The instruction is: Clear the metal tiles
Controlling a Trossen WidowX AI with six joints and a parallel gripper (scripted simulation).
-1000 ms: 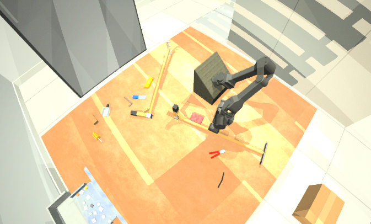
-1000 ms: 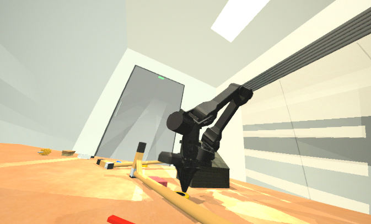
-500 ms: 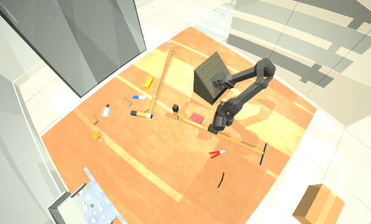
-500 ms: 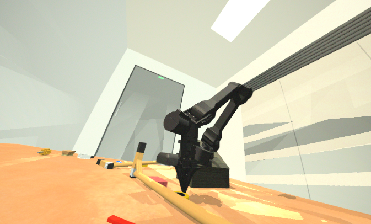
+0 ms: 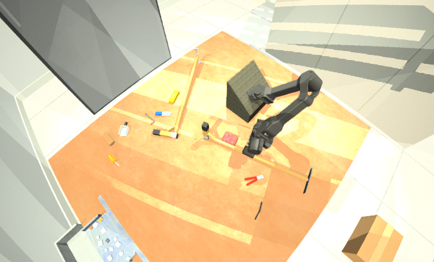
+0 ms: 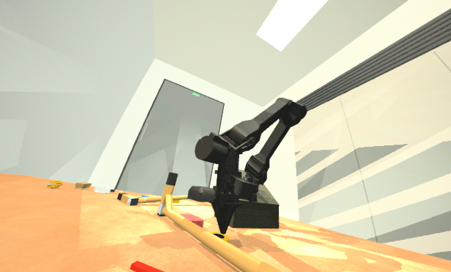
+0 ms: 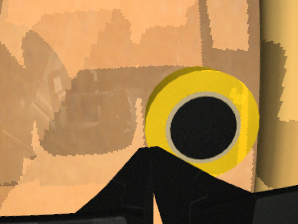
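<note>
Now: gripper tip 2 cm to the right of the yellow tape roll, 2 cm short of it and 1 cm above it. Also, from my gripper tip: red clip (13 cm to the left, 12 cm ahead, 1 cm below); red block (11 cm to the right, 6 cm ahead, 1 cm below); long scraper (5 cm to the left, 5 cm ahead, 5 cm above).
</note>
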